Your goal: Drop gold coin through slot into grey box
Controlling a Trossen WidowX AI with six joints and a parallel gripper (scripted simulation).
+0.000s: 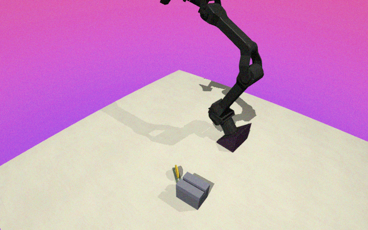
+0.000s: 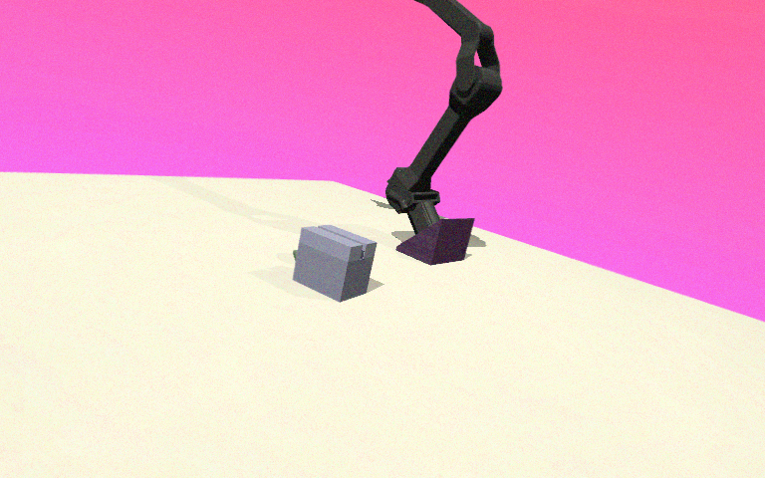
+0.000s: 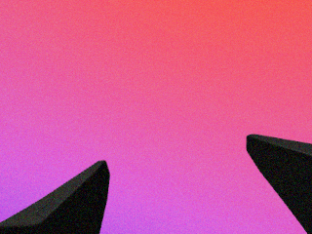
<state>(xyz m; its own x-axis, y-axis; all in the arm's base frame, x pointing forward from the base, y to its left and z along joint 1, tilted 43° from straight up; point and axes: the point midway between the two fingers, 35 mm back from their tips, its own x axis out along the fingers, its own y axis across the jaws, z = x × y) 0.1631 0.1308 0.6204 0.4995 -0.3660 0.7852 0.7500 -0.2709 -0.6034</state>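
The gold coin is 230 mm ahead of my gripper tip, 250 mm to the left of it and 600 mm below it.
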